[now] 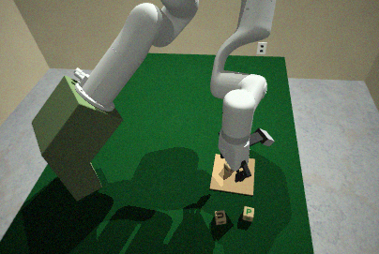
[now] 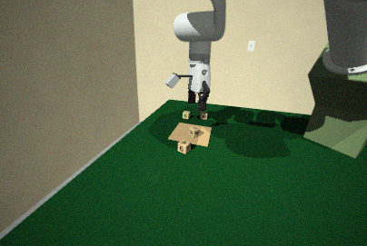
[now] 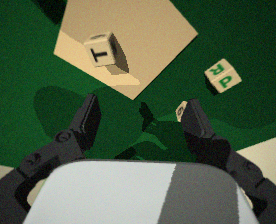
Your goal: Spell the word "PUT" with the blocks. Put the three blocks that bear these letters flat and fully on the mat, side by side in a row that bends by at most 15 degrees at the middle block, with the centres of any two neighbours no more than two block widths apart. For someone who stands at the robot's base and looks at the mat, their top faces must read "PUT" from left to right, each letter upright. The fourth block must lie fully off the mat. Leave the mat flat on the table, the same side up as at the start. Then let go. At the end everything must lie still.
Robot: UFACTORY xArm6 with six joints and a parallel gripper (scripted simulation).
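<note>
The mat lies 100 mm below my hand, 40 mm to the left of it and 10 mm behind it. From my hand the other things lie so: P block: 90 mm below, 90 mm ahead, 80 mm to the right.
</note>
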